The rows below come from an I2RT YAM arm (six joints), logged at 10 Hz.
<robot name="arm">
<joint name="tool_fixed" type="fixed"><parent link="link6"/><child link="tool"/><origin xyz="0 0 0" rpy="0 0 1.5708"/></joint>
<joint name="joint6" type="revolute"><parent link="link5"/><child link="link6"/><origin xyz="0.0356 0 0.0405" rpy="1.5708 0 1.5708"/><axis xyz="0 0 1"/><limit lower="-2.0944" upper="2.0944"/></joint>
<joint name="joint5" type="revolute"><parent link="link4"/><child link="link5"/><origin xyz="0.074 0.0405 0.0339" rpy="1.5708 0 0"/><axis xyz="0 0 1"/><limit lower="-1.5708" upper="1.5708"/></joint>
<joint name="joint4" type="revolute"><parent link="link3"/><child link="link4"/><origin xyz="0.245 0.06 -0.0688"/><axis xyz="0 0 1"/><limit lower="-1.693" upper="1.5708"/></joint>
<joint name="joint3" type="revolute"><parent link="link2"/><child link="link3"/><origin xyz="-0.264 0 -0.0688" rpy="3.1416 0 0"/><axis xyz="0 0 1"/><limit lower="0" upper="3.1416"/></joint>
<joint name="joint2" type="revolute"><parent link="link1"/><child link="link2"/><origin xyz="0.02 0.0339 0.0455" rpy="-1.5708 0 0"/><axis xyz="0 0 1"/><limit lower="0" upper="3.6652"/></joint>
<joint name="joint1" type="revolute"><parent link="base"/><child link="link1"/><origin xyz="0 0 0.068"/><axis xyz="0 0 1"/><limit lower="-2.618" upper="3.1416"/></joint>
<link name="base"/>
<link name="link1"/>
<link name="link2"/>
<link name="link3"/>
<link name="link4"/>
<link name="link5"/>
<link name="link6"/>
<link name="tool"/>
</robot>
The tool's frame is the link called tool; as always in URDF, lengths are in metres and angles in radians.
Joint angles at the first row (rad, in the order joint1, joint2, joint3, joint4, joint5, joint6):
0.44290 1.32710 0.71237 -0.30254 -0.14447 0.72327
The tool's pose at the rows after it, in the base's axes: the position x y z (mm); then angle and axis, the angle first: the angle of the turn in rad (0 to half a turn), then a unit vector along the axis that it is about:
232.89 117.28 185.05 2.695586 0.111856 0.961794 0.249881
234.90 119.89 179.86 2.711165 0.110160 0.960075 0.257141
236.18 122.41 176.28 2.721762 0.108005 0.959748 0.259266
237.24 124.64 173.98 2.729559 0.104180 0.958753 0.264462
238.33 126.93 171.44 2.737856 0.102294 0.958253 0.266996
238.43 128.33 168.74 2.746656 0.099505 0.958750 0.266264
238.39 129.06 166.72 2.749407 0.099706 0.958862 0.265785
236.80 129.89 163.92 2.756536 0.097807 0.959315 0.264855
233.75 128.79 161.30 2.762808 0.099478 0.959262 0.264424
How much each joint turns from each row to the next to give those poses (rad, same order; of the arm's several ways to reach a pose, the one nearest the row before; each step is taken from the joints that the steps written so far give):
0.00061 0.02478 -0.00592 0.02934 -0.02485 0.00916
0.00315 0.02376 -0.00389 0.02453 -0.01895 0.00620
0.00552 0.01828 0.00000 0.01307 -0.00726 0.00305
0.00416 0.01323 -0.00002 0.01379 -0.01222 0.00070
0.00496 0.01468 0.00132 0.01060 -0.00681 0.00314
0.00405 0.01078 -0.00099 0.00404 -0.00327 -0.00165
0.00257 0.00626 -0.00314 0.00710 0.00078 0.00243
0.00531 0.00363 -0.00782 0.00519 -0.00076 0.00078
0.00139 -0.00600 -0.01560 0.00465 -0.00117 0.00463

